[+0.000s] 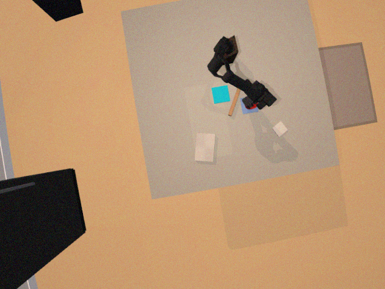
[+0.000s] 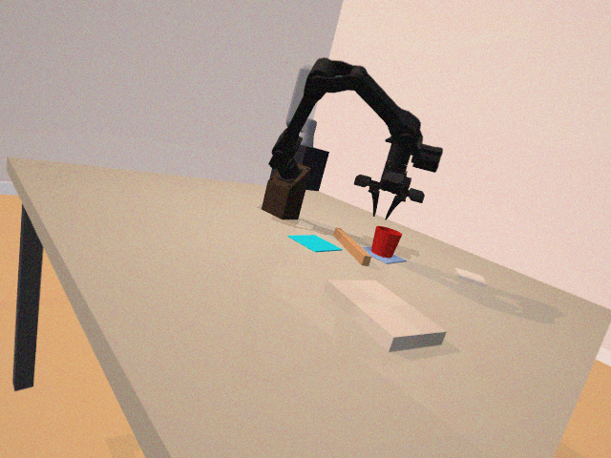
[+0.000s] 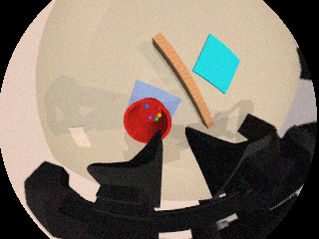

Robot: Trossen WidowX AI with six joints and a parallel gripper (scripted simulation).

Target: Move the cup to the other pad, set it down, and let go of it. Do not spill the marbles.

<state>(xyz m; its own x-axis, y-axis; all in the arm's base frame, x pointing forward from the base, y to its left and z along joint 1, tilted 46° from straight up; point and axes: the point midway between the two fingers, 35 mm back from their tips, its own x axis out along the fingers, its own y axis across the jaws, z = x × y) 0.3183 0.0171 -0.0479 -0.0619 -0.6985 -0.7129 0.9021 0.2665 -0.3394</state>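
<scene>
Right now the red cup is 30 mm ahead of my gripper tip, 10 mm to the left of it and 60 mm below it. Also, from my gripper tip: wooden bar (30 mm behind, 70 mm to the right, 100 mm below); then white tile (240 mm ahead, 170 mm to the left, 90 mm below); then blue pad (30 mm ahead, 10 mm to the left, 110 mm below).
</scene>
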